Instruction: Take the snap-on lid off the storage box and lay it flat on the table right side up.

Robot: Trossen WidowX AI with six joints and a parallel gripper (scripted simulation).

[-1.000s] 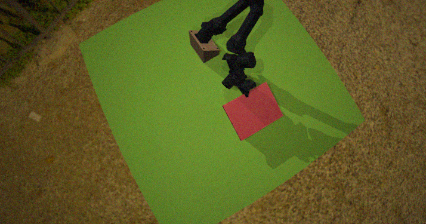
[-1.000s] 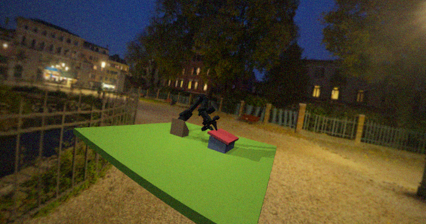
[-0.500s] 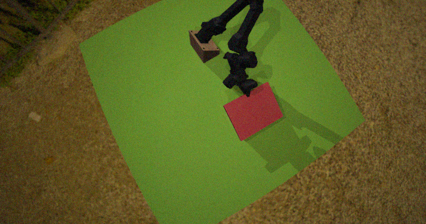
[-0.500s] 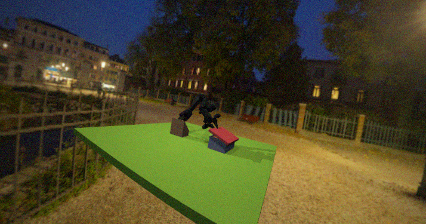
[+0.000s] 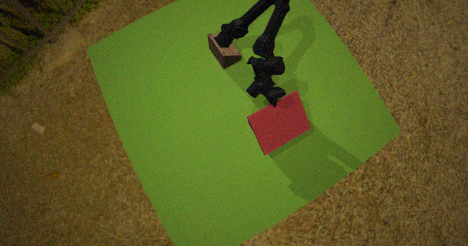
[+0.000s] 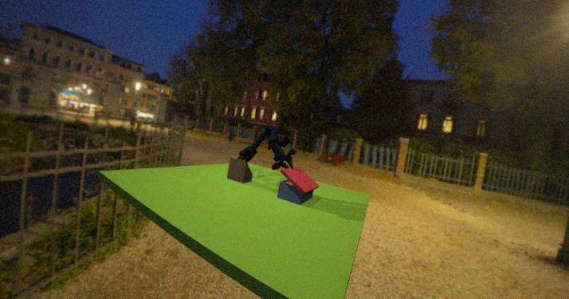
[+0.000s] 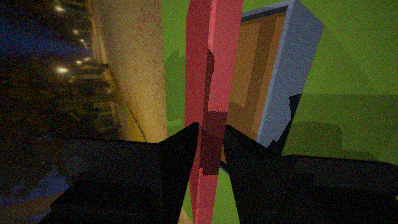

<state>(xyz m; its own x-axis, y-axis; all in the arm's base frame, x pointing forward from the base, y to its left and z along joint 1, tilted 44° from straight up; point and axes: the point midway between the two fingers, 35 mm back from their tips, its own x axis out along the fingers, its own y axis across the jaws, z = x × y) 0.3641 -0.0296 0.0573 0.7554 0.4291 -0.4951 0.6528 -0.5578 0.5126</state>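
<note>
Now: the red lid 80 mm ahead of my gripper tip and 30 mm below it. Also, from my gripper tip: storage box: 60 mm ahead, 110 mm below.
</note>
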